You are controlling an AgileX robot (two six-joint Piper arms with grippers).
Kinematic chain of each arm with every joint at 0, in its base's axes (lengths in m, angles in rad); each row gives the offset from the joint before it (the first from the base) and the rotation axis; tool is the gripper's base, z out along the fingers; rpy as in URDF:
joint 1: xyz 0 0 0.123 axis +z
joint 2: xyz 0 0 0 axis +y
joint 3: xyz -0.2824 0 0.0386 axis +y
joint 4: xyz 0.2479 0 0.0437 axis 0.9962 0 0.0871
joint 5: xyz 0 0 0 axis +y
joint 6: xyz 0.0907 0 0.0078 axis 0.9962 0 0.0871
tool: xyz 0 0 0 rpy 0 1.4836 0
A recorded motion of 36 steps. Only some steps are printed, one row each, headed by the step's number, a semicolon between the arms.
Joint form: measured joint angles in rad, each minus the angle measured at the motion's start. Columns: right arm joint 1, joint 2, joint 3, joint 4, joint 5, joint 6; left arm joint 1, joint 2, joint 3, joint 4, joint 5, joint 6.
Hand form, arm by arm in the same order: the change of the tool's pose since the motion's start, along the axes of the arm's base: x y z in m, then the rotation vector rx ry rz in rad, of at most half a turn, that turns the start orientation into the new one. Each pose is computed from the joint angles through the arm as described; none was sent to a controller.
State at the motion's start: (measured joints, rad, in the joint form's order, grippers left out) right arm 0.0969 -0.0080 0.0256 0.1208 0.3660 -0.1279; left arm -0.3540 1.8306 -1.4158 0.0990 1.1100 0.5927
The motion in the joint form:
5: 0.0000 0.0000 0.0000 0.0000 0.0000 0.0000; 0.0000 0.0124 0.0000 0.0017 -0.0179 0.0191
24: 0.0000 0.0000 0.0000 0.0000 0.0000 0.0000; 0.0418 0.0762 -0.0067 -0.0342 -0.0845 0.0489
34: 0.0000 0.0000 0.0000 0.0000 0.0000 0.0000; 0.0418 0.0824 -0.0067 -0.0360 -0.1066 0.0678
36: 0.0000 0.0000 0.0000 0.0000 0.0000 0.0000; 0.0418 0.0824 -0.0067 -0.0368 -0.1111 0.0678
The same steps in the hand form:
5: 0.0000 0.0000 0.0000 0.0000 0.0000 0.0000; 0.0028 -0.0010 -0.0043 0.0021 -0.0047 -0.0211
24: 0.0000 0.0000 0.0000 0.0000 0.0000 0.0000; 0.0192 0.0067 -0.0260 -0.0296 -0.0016 -0.0008
34: 0.0000 0.0000 0.0000 0.0000 0.0000 0.0000; 0.0215 0.0058 -0.0281 -0.0335 -0.0157 -0.0203
36: 0.0000 0.0000 0.0000 0.0000 0.0000 0.0000; 0.0219 0.0056 -0.0280 -0.0356 -0.0197 -0.0203

